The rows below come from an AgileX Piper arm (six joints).
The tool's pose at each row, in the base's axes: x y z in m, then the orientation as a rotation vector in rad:
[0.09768, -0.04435, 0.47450, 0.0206, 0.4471, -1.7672]
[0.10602, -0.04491, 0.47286, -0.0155, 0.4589, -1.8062]
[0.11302, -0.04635, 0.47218, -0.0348, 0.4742, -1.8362]
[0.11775, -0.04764, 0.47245, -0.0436, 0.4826, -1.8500]
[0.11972, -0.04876, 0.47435, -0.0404, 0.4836, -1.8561]
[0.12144, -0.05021, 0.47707, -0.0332, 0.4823, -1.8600]
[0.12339, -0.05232, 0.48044, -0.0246, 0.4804, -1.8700]
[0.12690, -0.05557, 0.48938, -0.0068, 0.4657, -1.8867]
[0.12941, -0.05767, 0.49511, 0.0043, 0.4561, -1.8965]
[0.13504, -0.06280, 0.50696, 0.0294, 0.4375, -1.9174]
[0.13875, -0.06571, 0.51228, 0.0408, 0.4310, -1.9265]
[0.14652, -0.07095, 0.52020, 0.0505, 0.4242, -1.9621]
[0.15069, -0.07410, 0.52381, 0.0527, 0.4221, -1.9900]
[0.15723, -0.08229, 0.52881, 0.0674, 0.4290, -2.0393]
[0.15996, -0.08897, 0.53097, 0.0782, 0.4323, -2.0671]
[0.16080, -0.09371, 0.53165, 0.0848, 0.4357, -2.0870]
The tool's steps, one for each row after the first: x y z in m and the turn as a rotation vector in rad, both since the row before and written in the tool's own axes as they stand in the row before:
[-0.00114, 0.00842, 0.00052, -0.0201, -0.0132, -0.0453]
[-0.00053, 0.00699, 0.00153, -0.0151, -0.0009, -0.0342]
[-0.00038, 0.00452, 0.00187, -0.0078, 0.0004, -0.0159]
[-0.00002, 0.00140, 0.00260, 0.0019, 0.0035, -0.0054]
[0.00017, 0.00098, 0.00339, 0.0051, 0.0047, -0.0023]
[0.00054, 0.00115, 0.00424, 0.0072, 0.0062, -0.0079]
[-0.00021, 0.00102, 0.01009, 0.0214, 0.0067, -0.0113]
[-0.00026, 0.00103, 0.00651, 0.0135, 0.0039, -0.0065]
[-0.00007, 0.00294, 0.01378, 0.0280, 0.0102, -0.0141]
[-0.00003, 0.00275, 0.00655, 0.0113, 0.0056, -0.0064]
[-0.00019, 0.00653, 0.01039, 0.0150, 0.0069, -0.0325]
[0.00019, 0.00388, 0.00503, 0.0070, 0.0032, -0.0266]
[0.00307, 0.00757, 0.00825, 0.0096, 0.0181, -0.0471]
[0.00379, 0.00463, 0.00457, 0.0068, 0.0116, -0.0262]
[0.00333, 0.00267, 0.00232, 0.0036, 0.0080, -0.0191]

